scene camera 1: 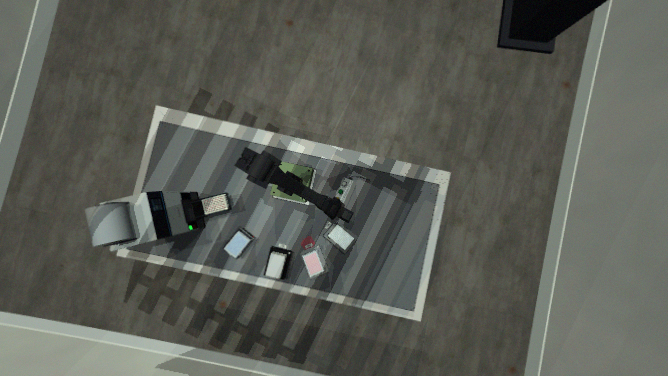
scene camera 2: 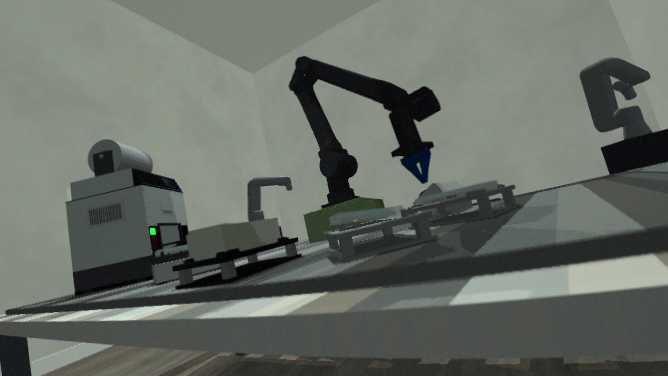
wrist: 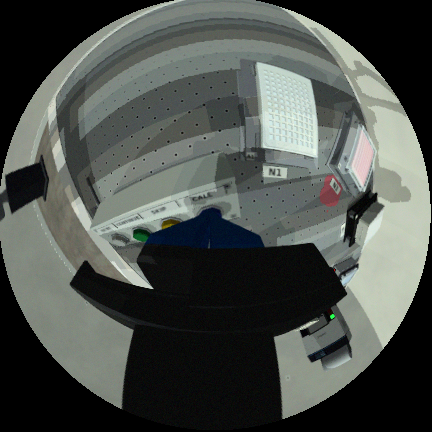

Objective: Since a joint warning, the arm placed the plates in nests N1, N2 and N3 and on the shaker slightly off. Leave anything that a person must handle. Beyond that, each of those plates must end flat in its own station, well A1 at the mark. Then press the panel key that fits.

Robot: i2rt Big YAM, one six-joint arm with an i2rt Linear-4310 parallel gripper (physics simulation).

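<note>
My gripper (scene camera 2: 424,180) (wrist: 209,216) is shut and empty, pointing down at the key panel (scene camera 1: 344,189) (wrist: 172,195). In the wrist view its blue tips cover the key under CALL; contact cannot be told. The green key (wrist: 141,235) and yellow key (wrist: 171,224) show beside them. A white plate (scene camera 1: 340,237) (wrist: 287,110) lies on nest N1. A pink plate (scene camera 1: 313,263) (wrist: 363,157) lies on nest N3, beside a red patch (scene camera 1: 308,243) (wrist: 330,191). A pale block-like plate (scene camera 1: 276,264) (scene camera 2: 232,236) sits on a black nest. A blue plate (scene camera 1: 237,244) sits on another station.
A large grey-white machine (scene camera 1: 172,215) (scene camera 2: 110,235) with a green light stands at the left; a plate with brownish wells (scene camera 1: 216,204) sits at its front. The arm's green base (scene camera 1: 300,180) (scene camera 2: 317,225) is behind the stations. A black block (scene camera 2: 635,152) carries a grey arm at the far right.
</note>
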